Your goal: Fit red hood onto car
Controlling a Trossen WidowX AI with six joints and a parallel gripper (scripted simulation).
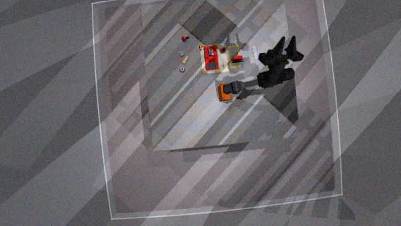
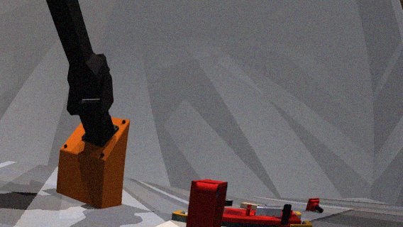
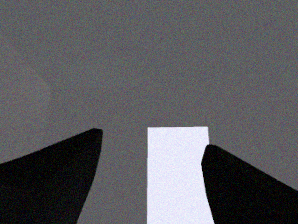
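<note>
Now: the red hood 700 mm below my gripper tip, 160 mm ahead of it and 30 mm to the left of it. From my gripper tip the other things lie so: grey part (750 mm below, 490 mm to the left, 230 mm ahead); then tan block (740 mm below, 460 mm to the left, 180 mm ahead).
</note>
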